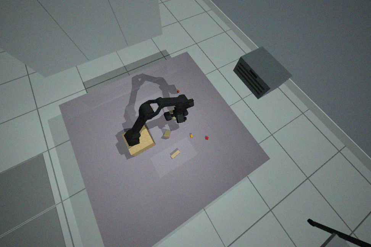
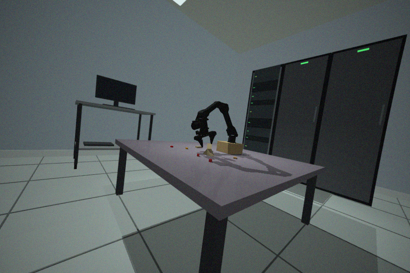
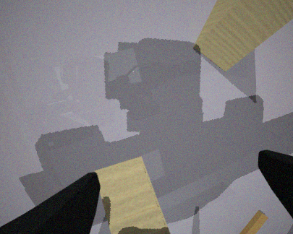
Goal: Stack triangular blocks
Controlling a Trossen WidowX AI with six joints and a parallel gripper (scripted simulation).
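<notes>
Right now the tan triangular block is 20 mm ahead of my gripper tip, 70 mm to the left of it and 40 mm below it. Also, from my gripper tip: tan wooden triangular block: 90 mm behind, 100 mm to the right, 40 mm below; orange cube: 100 mm ahead, 170 mm to the right, 60 mm below; thin tan bar: 80 mm behind, 270 mm to the right, 50 mm below.
</notes>
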